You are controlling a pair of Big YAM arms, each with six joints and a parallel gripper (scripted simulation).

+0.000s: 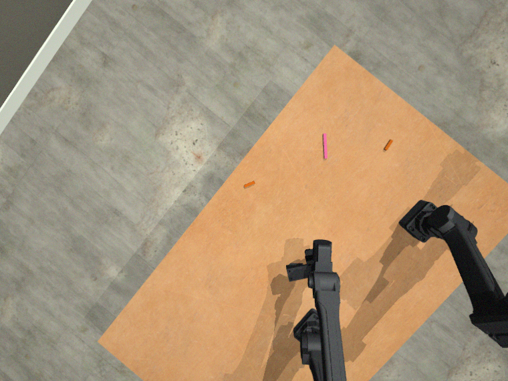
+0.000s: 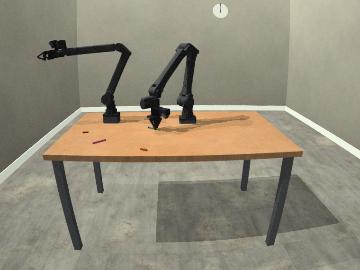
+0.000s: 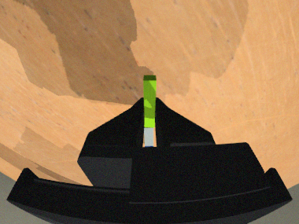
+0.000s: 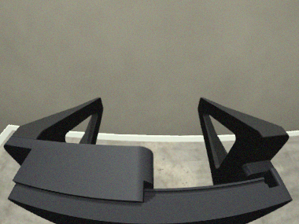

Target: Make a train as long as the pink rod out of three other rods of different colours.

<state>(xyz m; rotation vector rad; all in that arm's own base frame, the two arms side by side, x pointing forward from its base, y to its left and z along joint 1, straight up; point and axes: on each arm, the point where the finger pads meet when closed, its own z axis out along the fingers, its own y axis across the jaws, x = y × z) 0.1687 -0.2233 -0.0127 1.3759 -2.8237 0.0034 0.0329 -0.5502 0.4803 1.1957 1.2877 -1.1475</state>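
My left gripper is now right at the lime rod. Also, from my left hand: pink rod (32 cm to the right, 24 cm ahead, 1 cm below); grey rod (3 cm to the right, 2 cm behind, 1 cm below); blue rod (5 cm to the right, 3 cm behind, 1 cm below).
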